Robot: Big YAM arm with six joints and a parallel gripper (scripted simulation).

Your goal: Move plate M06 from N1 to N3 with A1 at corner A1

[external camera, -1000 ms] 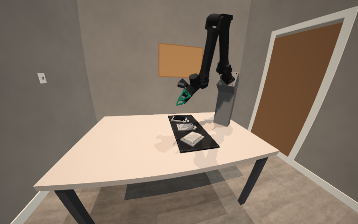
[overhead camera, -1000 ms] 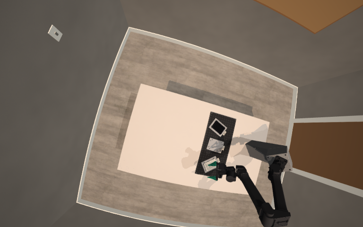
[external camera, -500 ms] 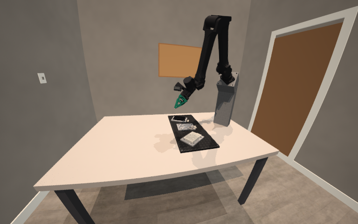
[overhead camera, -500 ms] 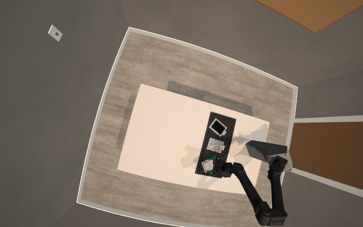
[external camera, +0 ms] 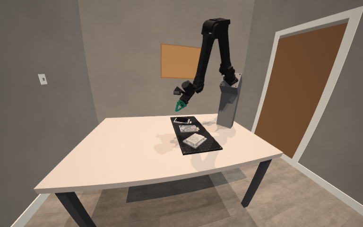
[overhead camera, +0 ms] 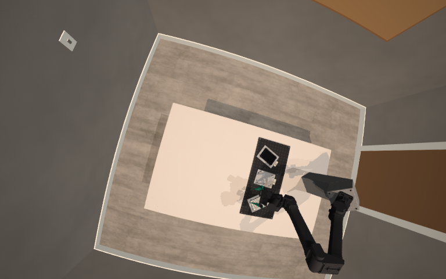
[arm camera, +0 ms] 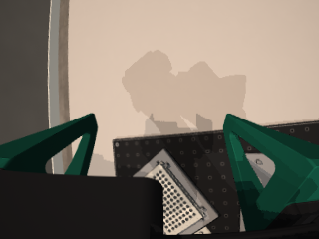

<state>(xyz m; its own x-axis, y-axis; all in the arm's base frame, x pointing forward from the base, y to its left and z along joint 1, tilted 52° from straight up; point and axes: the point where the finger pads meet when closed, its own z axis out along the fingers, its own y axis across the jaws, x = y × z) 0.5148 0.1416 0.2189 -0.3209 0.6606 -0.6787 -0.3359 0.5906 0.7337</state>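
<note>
My gripper is now 40 mm past the black 96-well plate, 320 mm to the left of it and 210 mm above it. From my hand the other things lie so: white 96-well plate: 160 mm behind, 40 mm to the left, 210 mm below.
</note>
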